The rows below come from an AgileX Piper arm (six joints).
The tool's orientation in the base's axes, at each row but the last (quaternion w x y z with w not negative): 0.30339 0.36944 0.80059 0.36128; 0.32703 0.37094 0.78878 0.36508; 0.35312 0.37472 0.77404 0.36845; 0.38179 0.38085 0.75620 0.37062
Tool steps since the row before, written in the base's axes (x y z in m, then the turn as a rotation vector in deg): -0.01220 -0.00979 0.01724 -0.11 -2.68 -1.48; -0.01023 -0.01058 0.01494 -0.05 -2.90 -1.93; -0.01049 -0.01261 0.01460 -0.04 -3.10 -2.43; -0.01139 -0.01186 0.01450 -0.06 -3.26 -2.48
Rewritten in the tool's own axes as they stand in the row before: -0.00509 0.00473 -0.02222 -1.79 -2.48 -0.21; -0.00715 0.00384 -0.01934 -1.89 -2.93 0.00; -0.00962 0.00319 -0.01948 -1.93 -3.43 0.18; -0.00970 0.00385 -0.01928 -2.04 -3.55 0.14
